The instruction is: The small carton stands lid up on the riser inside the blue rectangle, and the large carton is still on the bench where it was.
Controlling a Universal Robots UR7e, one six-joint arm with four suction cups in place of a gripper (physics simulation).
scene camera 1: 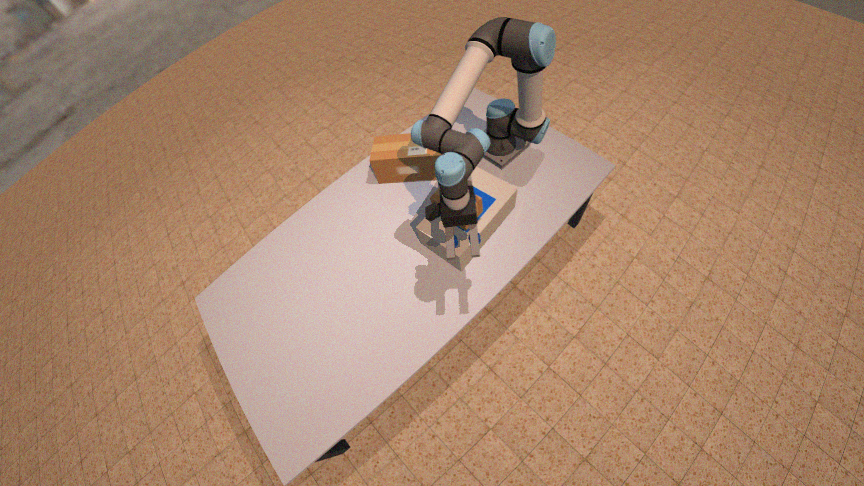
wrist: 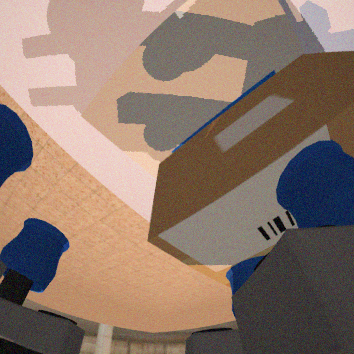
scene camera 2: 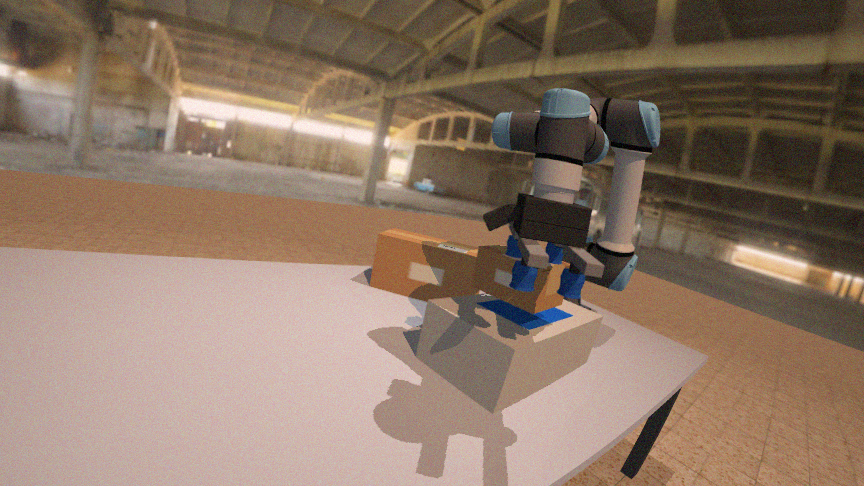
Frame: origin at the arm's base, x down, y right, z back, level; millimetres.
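Where they show: end effector, tool point: (wrist: 142,212) (scene camera 2: 538,276); arm's base, origin of the base link: (scene camera 1: 499,144).
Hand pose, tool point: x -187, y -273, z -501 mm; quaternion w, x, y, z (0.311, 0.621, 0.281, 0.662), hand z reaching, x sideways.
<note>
Things, the pixels of their top centre, and the offset from my tool point. "spot": a spot on its surface instead. Level surfaces: height alone.
- small carton, middle of its top: (wrist: 321,226) (scene camera 2: 527,252) (scene camera 1: 456,196) dx -20, dy +76, dz +49 mm
- blue rectangle, surface spot: (scene camera 2: 554,315) spot: dx +97, dy +42, dz +146 mm
- riser, middle of its top: (wrist: 260,168) (scene camera 2: 528,310) (scene camera 1: 468,207) dx +97, dy +79, dz +102 mm
- large carton, middle of its top: (scene camera 2: 436,242) (scene camera 1: 405,145) dx +63, dy +482, dz +137 mm
- bench, its level: dx +217 mm
My suction gripper (scene camera 1: 465,239) (scene camera 2: 540,265) is shut on the small carton (scene camera 1: 478,206) (scene camera 2: 490,287) (wrist: 200,200), a brown box with a barcode label on top. The two far cups are over its lid; the two near cups hang free beside it. The small carton is lid up, low over the blue rectangle (scene camera 1: 492,199) (scene camera 2: 554,315) (wrist: 225,111) on the riser (scene camera 1: 502,212) (scene camera 2: 555,362) (wrist: 215,80). Whether its underside touches the riser I cannot tell. The large carton (scene camera 1: 392,168) (scene camera 2: 395,262), orange-brown, stands on the bench (scene camera 1: 338,290) (scene camera 2: 181,374) behind the riser.
The arm's base (scene camera 1: 501,151) stands on the bench beyond the riser. The forearm and wrist hang over the large carton in the first scene view and partly cover it. The bench's long edge runs close past the riser, with tiled floor beyond it.
</note>
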